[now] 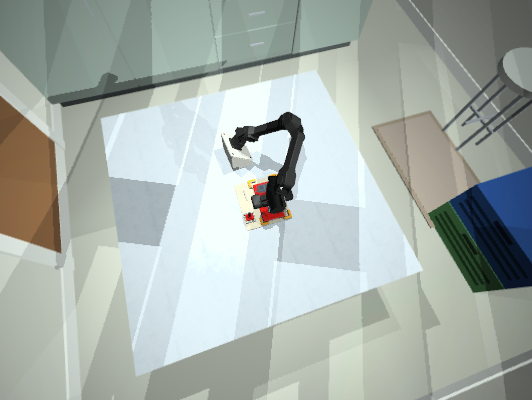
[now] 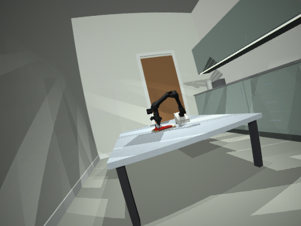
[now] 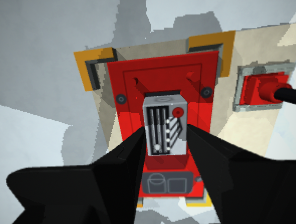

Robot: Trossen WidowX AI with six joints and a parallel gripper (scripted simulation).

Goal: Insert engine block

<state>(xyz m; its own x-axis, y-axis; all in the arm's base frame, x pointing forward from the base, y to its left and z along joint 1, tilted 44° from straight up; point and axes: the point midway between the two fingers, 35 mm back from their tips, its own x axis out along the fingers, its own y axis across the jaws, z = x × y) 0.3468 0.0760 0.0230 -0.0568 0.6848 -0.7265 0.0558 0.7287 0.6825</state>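
My gripper tip is now 10 mm above the engine block.
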